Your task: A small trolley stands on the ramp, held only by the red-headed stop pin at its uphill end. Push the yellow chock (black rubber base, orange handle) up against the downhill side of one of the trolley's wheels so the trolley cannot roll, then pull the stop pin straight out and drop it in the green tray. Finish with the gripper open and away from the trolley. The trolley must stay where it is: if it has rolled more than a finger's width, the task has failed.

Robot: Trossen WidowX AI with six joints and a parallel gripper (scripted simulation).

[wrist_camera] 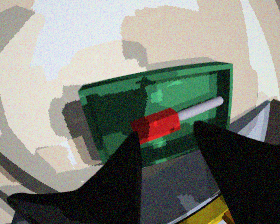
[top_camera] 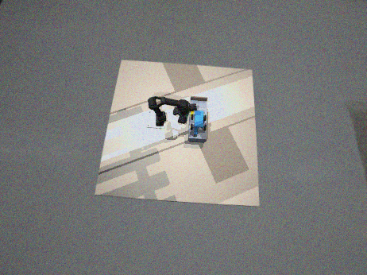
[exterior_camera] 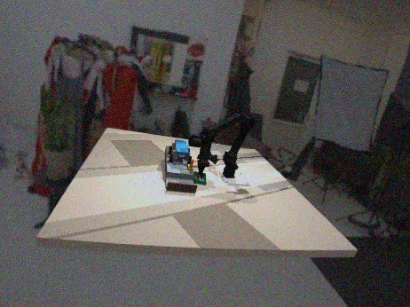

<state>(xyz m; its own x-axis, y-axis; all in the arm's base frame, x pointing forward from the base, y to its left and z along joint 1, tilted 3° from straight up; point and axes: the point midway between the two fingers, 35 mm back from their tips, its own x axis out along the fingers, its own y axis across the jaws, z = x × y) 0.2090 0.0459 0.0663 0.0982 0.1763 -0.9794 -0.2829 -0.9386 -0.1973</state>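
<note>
Right now the red-headed stop pin is 2 cm to the left of my gripper tip, 2 cm below it and 1 cm ahead of it. Round my gripper tip: yellow chock: 7 cm ahead, 5 cm above; green tray: 4 cm below, 1 cm to the left; grey ramp: 11 cm ahead, 10 cm to the right, 2 cm above.
</note>
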